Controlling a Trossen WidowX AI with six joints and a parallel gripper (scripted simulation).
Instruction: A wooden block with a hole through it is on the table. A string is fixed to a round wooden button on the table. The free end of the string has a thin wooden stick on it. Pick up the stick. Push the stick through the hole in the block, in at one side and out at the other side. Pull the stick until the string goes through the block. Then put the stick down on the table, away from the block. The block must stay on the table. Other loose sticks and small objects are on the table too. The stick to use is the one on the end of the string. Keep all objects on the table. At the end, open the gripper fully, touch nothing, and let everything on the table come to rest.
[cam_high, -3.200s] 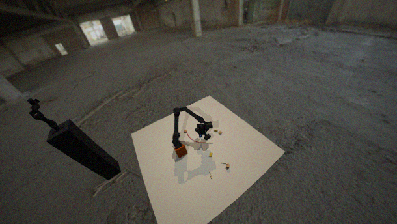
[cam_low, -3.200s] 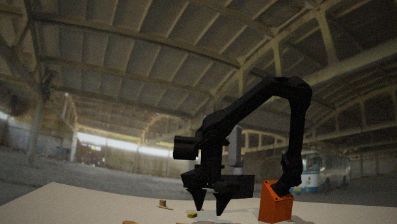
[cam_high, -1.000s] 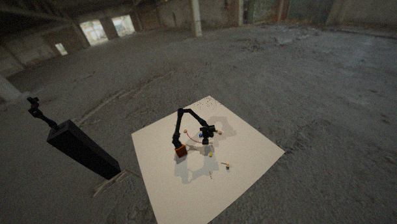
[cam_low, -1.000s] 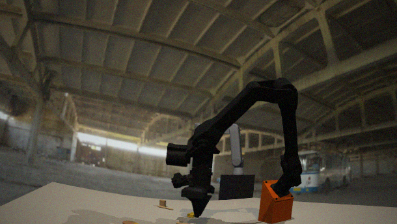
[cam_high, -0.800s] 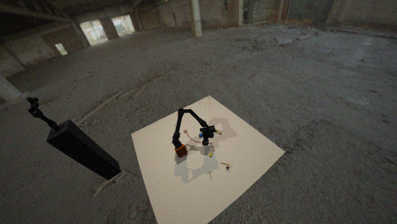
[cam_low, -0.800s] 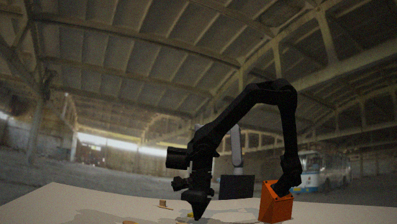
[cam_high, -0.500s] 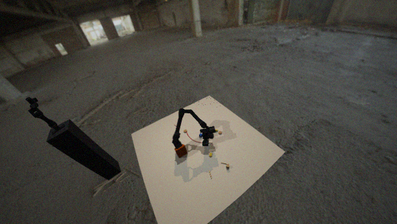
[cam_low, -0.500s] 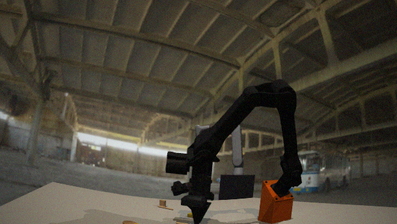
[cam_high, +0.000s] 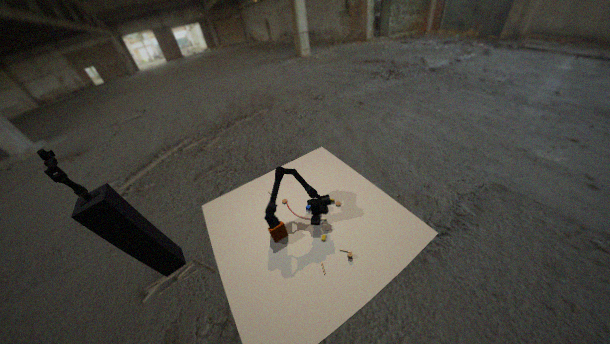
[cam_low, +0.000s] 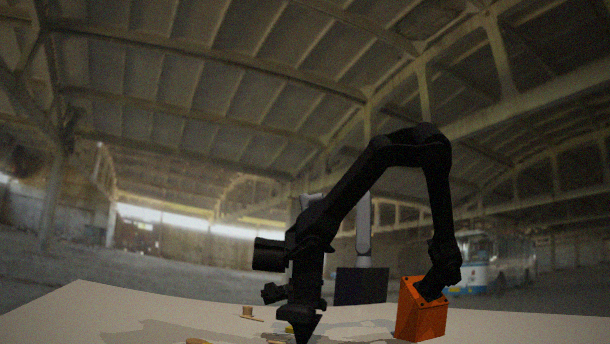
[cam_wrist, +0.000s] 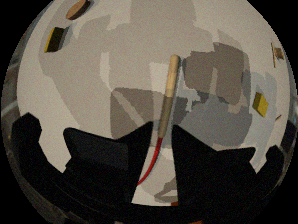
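Right now the blue block is 2 cm ahead of my gripper tip, 11 cm to the left of it and 1 cm above it. Also, from my gripper tip: yellow block: 7 cm behind, 14 cm to the right, 1 cm above; small wooden block: 4 cm behind, 34 cm to the right, 1 cm above.
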